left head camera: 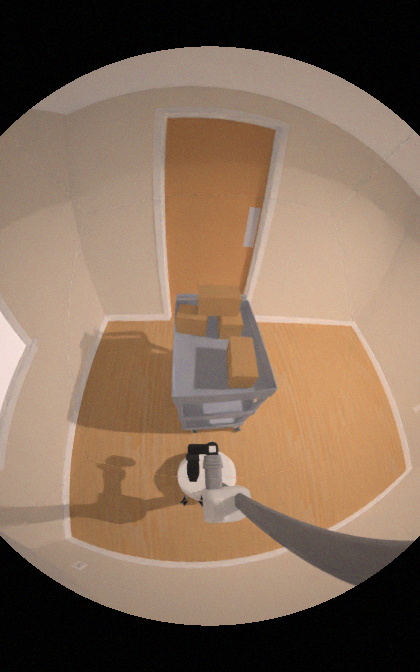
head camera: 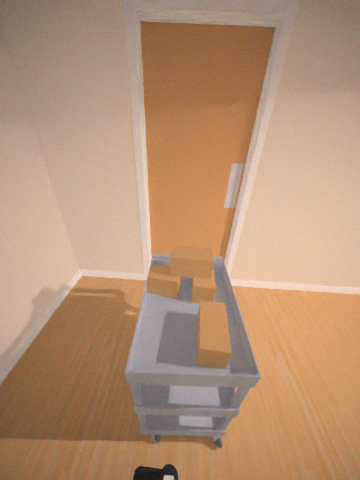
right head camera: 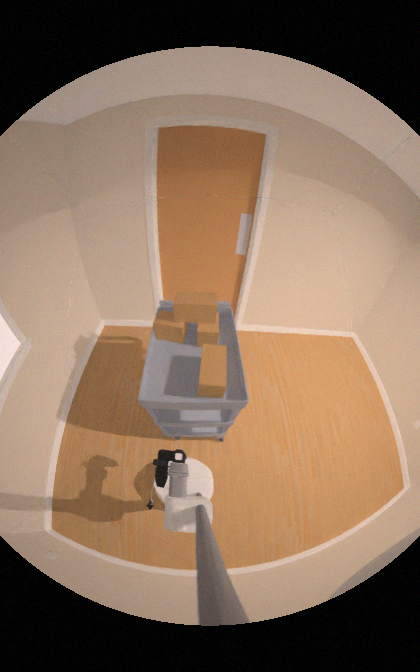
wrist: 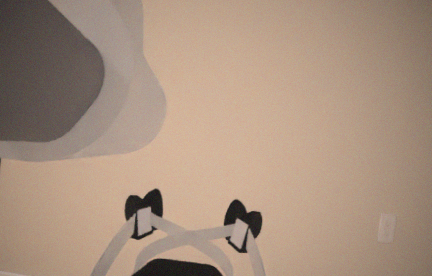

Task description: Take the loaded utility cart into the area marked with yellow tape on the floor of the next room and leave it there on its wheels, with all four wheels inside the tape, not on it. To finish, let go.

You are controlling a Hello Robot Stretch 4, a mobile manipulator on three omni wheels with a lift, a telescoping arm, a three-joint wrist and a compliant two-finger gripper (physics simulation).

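Places are measured from the robot's base along level axes (x ahead, y left, z up), in centimetres.
Pixels of known places: gripper, fingertip midpoint: [wrist: 194,210].
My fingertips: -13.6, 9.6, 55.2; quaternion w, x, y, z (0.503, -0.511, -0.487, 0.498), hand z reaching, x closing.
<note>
Ahead of a thing's pixels: the offset from my fingertips to its top centre, as dx, dy, dz.
The grey utility cart [head camera: 192,378] [left head camera: 220,396] [right head camera: 192,404] stands upright in front of my base, its long side running towards the door. Several brown boxes lie in its top tray; one box {+67.0, -23.5, +33.3} [head camera: 214,332] [left head camera: 242,360] [right head camera: 213,369] is at the near right. Two near wheels show in the head view; the far wheels are hidden. My gripper [wrist: 194,210] [left head camera: 193,500] is open, its fingertips apart with bare wall behind them. It is beside my base, on the side away from the cart, and does not touch it. No yellow tape shows.
An orange-brown door [head camera: 200,125] [left head camera: 215,200] [right head camera: 207,200] stands closed in a white frame behind the cart, with a pale plate [head camera: 233,185] at its right edge. Walls with white skirting surround the wooden floor. An outlet {-72.0, +78.0, -12.2} [wrist: 386,228] is on the wall facing the gripper.
</note>
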